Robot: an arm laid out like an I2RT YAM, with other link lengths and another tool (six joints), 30 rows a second.
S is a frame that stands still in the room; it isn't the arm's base.
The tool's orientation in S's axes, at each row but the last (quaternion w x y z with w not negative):
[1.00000 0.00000 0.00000 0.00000]
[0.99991 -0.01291 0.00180 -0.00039]
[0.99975 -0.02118 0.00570 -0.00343]
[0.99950 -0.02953 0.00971 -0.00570]
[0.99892 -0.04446 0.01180 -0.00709]
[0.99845 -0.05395 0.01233 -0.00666]
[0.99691 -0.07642 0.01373 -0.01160]
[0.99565 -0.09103 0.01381 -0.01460]
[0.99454 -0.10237 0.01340 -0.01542]
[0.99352 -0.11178 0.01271 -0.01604]
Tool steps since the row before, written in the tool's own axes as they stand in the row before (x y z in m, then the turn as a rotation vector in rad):
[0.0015 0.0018 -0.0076 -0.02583 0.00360 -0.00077]
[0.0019 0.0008 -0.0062 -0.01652 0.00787 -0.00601]
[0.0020 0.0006 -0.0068 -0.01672 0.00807 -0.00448]
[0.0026 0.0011 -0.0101 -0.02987 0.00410 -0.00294]
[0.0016 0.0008 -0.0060 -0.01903 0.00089 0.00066]
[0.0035 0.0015 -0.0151 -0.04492 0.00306 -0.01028]
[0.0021 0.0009 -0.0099 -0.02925 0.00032 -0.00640]
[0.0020 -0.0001 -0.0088 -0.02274 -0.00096 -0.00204]
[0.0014 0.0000 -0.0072 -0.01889 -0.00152 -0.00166]
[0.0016 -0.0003 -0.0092 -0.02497 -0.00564 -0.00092]
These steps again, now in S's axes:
[0.0015 0.0018 -0.0076 -0.02583 0.00360 -0.00077]
[0.0019 0.0006 -0.0062 -0.01654 0.00773 -0.00615]
[0.0019 0.0003 -0.0068 -0.01672 0.00799 -0.00463]
[0.0024 0.0005 -0.0102 -0.02988 0.00428 -0.00261]
[0.0015 0.0002 -0.0061 -0.01900 0.00123 0.00101]
[0.0031 -0.0002 -0.0153 -0.04513 0.00259 -0.00947]
[0.0018 -0.0007 -0.0100 -0.02941 0.00008 -0.00562]
[0.0017 -0.0018 -0.0087 -0.02281 -0.00059 -0.00127]
[0.0012 -0.0015 -0.0071 -0.01897 -0.00119 -0.00087]
[0.0013 -0.0024 -0.0089 -0.02514 -0.00483 0.00090]

